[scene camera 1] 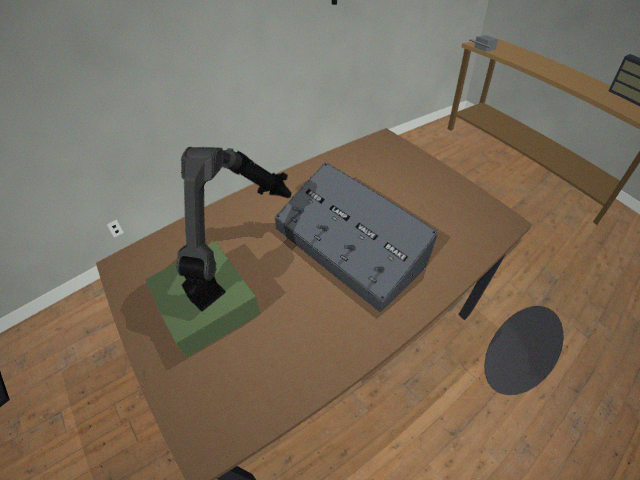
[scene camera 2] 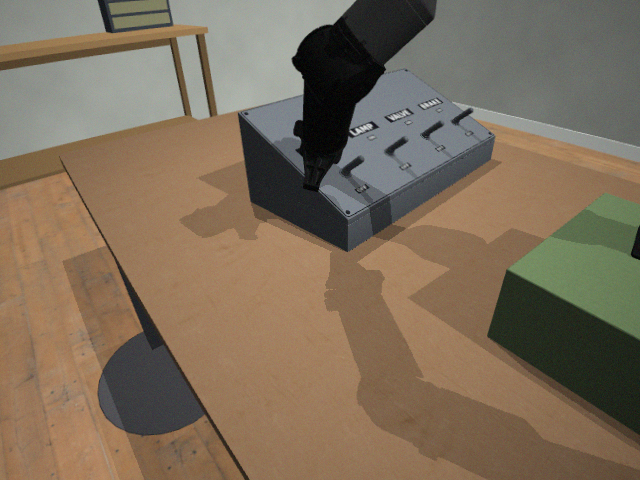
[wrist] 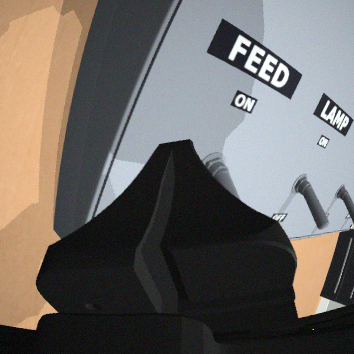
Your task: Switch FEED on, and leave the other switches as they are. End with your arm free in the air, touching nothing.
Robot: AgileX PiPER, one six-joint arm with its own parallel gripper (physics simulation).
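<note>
The grey sloping switch panel (scene camera 1: 361, 206) (scene camera 2: 279, 121) (wrist: 175, 95) stands on the table. The FEED lever (scene camera 1: 296, 212) (scene camera 2: 353, 165) (wrist: 223, 172) leans down to the OFF side; its lower part is hidden in the wrist view. The LAMP lever (scene camera 1: 323, 228) (scene camera 2: 397, 146) (wrist: 312, 202), VALVE lever (scene camera 1: 349, 249) (scene camera 2: 433, 129) and BRAKE lever (scene camera 1: 378, 269) (scene camera 2: 463, 116) lean the same way. My gripper (scene camera 1: 289, 194) (scene camera 2: 311, 187) (wrist: 178, 161) is shut and empty. Its tip is at the panel's FEED end, beside the FEED lever on the outer side, with a gap in scene camera 2.
The green block (scene camera 1: 217, 310) (scene camera 2: 578, 268) under my arm's base stands on the brown table (scene camera 1: 289, 361) (scene camera 2: 268, 330). A wooden workbench (scene camera 1: 558, 74) (scene camera 2: 67, 49) stands off by the wall. The FEED label (wrist: 255, 65) and its ON mark (wrist: 244, 101) are above the lever.
</note>
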